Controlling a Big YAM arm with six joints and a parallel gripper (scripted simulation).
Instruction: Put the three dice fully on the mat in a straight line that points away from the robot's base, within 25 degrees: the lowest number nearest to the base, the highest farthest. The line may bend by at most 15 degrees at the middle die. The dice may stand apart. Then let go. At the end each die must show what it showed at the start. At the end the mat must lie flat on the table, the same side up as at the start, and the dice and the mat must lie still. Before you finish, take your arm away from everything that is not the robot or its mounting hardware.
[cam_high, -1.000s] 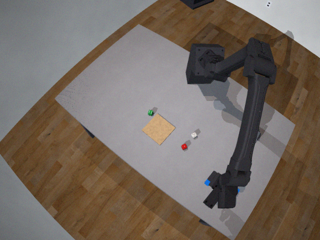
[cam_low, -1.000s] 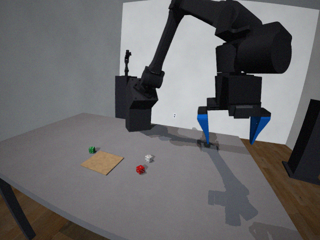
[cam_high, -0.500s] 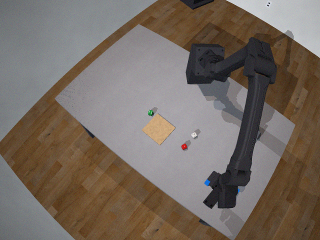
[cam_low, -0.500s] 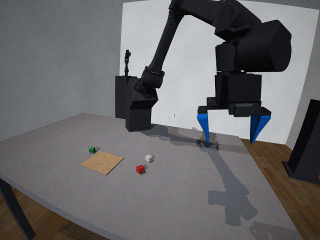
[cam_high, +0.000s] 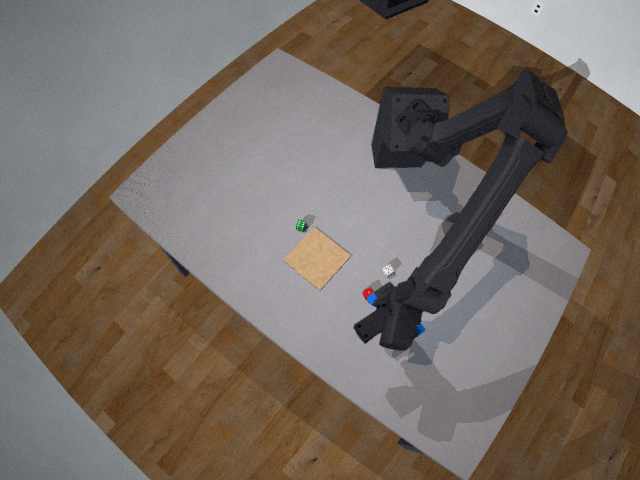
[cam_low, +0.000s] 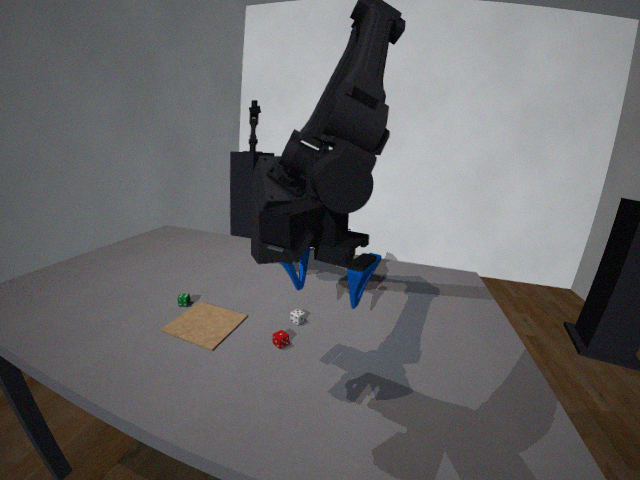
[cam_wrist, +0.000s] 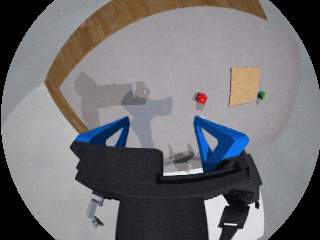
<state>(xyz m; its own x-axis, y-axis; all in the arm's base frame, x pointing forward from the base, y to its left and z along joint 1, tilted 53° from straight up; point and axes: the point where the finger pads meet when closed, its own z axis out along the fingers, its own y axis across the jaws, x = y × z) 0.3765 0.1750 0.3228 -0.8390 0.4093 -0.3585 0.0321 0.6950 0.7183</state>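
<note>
Right now the red die is 160 mm below my hand, 110 mm to the right of it and 40 mm behind it. From my hand the other things lie so: tan mat: 290 mm to the right, 180 mm below; green die: 400 mm to the right, 160 mm below, 20 mm behind; white die: 160 mm below, 130 mm to the right, 130 mm behind.
</note>
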